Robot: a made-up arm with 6 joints.
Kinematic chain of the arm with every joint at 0, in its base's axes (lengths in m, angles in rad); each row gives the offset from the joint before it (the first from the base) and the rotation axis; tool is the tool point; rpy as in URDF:
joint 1: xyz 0 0 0.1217 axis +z
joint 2: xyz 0 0 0 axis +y
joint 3: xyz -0.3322 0 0.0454 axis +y
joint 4: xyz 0.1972 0 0.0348 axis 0.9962 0 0.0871
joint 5: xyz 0 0 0 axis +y
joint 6: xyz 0.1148 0 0.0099 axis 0.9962 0 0.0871
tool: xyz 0 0 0 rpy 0 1.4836 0
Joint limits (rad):
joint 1: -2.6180..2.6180
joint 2: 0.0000..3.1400
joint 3: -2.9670..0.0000
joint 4: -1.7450..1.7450
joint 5: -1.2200..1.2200
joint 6: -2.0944..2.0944
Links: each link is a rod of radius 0.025 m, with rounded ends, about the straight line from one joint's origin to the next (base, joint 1, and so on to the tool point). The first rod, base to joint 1, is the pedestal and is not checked.
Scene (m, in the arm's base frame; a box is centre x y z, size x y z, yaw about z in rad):
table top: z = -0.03
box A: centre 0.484 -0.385 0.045 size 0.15 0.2 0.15 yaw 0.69
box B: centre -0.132 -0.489 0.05 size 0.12 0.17 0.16 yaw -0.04
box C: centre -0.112 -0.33 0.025 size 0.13 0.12 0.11 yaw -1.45
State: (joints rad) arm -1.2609 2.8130 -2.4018 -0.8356 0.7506 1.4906
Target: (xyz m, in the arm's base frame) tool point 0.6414 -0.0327 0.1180
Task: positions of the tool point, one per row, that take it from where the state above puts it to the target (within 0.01 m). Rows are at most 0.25 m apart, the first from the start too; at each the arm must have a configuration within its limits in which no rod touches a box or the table.
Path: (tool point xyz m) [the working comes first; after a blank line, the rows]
Joints at the target: -0.0163 2.9033 -2.7036 -0.8218 0.2653 1.4906
Straight joint move there: touches box A.

1: 0.2585 -0.5479 0.1145
2: 0.3823 -0.4826 0.1700
3: 0.4840 -0.3850 0.2277
4: 0.5928 -0.2238 0.1734
5: 0.6414 -0.0327 0.1180

